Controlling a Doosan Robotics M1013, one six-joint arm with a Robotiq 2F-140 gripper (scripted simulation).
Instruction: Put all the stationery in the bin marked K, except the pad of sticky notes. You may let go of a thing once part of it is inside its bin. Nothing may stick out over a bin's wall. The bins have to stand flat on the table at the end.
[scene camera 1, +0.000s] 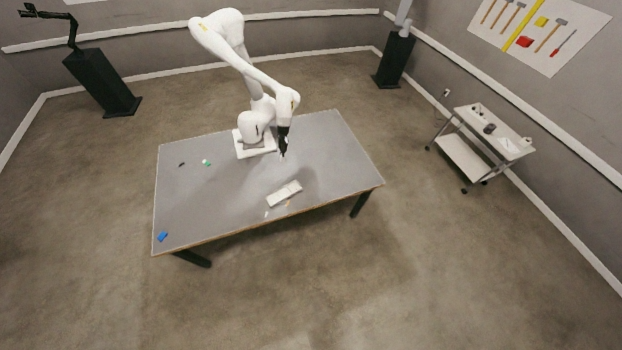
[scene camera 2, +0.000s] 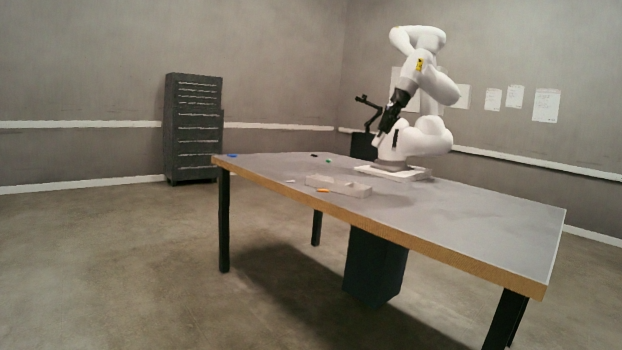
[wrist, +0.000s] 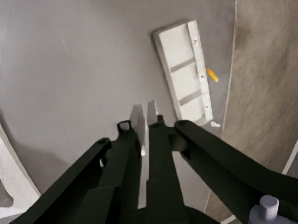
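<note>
My gripper (scene camera 2: 375, 145) (wrist: 147, 113), visible.
</note>
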